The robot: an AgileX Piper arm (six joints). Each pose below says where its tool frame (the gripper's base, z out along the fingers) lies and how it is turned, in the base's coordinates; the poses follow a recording.
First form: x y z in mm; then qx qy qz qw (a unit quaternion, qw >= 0).
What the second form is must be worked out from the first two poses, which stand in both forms.
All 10 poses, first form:
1: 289 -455 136 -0.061 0.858 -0.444 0.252
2: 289 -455 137 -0.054 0.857 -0.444 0.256
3: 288 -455 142 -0.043 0.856 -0.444 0.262
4: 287 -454 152 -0.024 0.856 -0.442 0.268
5: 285 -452 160 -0.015 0.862 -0.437 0.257
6: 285 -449 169 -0.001 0.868 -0.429 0.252
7: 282 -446 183 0.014 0.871 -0.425 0.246
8: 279 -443 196 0.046 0.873 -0.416 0.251
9: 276 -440 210 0.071 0.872 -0.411 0.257
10: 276 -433 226 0.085 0.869 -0.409 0.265
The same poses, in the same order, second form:
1: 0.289 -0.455 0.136 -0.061 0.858 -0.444 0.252
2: 0.289 -0.455 0.137 -0.054 0.857 -0.444 0.256
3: 0.288 -0.455 0.142 -0.043 0.856 -0.444 0.262
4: 0.287 -0.454 0.152 -0.024 0.856 -0.442 0.268
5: 0.285 -0.452 0.160 -0.015 0.862 -0.437 0.257
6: 0.285 -0.449 0.169 -0.001 0.868 -0.429 0.252
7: 0.282 -0.446 0.183 0.014 0.871 -0.425 0.246
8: 0.279 -0.443 0.196 0.046 0.873 -0.416 0.251
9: 0.276 -0.440 0.210 0.071 0.872 -0.411 0.257
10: 0.276 -0.433 0.226 0.085 0.869 -0.409 0.265
